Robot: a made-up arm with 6 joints.
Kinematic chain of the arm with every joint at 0, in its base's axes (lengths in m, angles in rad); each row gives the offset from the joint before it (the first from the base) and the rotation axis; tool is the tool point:
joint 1: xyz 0 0 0.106 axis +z
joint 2: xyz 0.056 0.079 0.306 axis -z
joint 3: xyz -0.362 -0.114 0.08 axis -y
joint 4: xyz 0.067 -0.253 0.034 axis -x
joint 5: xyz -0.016 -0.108 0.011 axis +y
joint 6: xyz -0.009 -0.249 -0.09 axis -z
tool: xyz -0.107 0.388 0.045
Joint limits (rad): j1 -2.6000..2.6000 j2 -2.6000..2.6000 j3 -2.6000..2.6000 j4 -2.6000..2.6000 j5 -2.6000..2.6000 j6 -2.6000..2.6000
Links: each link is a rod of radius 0.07 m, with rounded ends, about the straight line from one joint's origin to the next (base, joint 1, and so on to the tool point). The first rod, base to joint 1, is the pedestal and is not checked.
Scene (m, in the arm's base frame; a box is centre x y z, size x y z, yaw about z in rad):
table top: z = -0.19
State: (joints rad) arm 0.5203 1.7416 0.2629 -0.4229 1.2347 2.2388
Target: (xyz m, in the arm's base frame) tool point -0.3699 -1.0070 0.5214
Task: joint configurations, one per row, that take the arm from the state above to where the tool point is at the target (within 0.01 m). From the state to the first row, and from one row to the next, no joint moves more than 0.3 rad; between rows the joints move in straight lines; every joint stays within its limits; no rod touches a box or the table.
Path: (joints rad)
1: 0.8138 1.6096 0.2788 -0.1499 1.3414 2.3592
2: 1.1072 1.4775 0.2946 0.1232 1.4482 2.4796
3: 1.4007 1.3455 0.3105 0.3962 1.5549 2.6000

